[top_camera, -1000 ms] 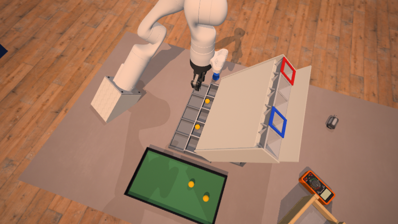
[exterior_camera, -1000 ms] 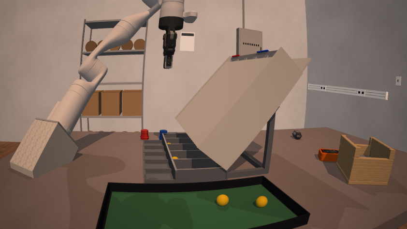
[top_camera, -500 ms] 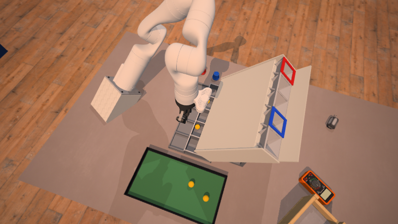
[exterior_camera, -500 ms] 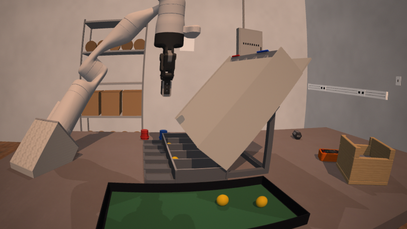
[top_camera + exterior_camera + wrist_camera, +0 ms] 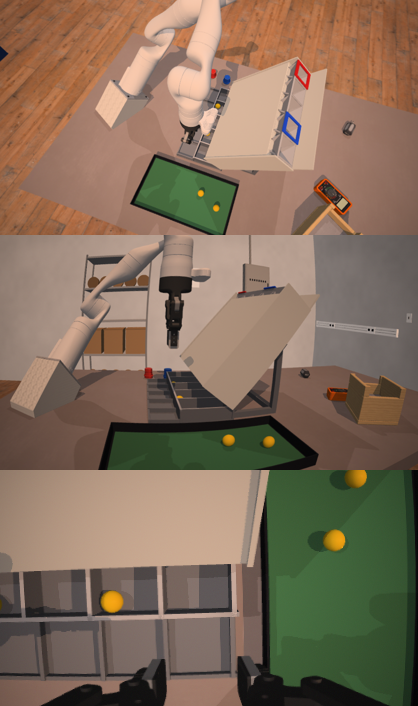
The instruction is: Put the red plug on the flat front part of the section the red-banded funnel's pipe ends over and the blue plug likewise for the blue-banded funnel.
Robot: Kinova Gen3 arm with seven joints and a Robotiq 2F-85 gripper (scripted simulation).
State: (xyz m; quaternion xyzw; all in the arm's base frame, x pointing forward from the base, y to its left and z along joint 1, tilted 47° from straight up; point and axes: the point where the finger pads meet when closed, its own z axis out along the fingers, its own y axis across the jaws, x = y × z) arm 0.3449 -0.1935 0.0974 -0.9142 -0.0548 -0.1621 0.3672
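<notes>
Right now my hand is 19 cm above the green marble tray, 16 cm to the left of it and 8 cm short of it. The rest, counted from my hand: wooden box: 58 cm ahead, 15 cm below, 2 cm to the right; beige cover: 19 cm to the left, 12 cm ahead, 1 cm above; orange multimeter: 57 cm ahead, 18 cm below, 15 cm to the left.
</notes>
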